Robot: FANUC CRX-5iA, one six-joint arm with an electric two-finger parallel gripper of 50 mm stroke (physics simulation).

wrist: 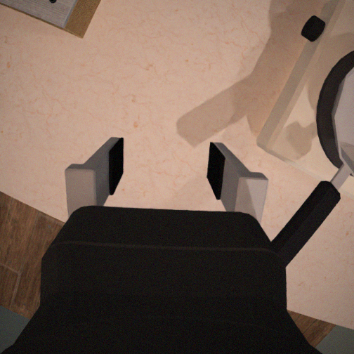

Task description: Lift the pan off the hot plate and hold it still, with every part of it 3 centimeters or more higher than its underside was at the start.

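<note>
The pan (345,115) is cut off at the right edge, its grey bowl above a dark round plate rim. Its black handle (307,220) runs down and left from the pan, and its lower end is hidden behind the gripper body. The cream hot plate (285,120) lies under the pan at the upper right, with a black knob (313,28) on its side. My gripper (165,157) is open with nothing between its fingers. It is over the table to the left of the handle, and the handle lies outside the right finger.
The pinkish table top (135,90) carries a shadow of the pan and its handle left of the hot plate. A grey board with a brown edge (82,25) is at the upper left. The table's front edge and a wooden floor (22,240) show at the lower left.
</note>
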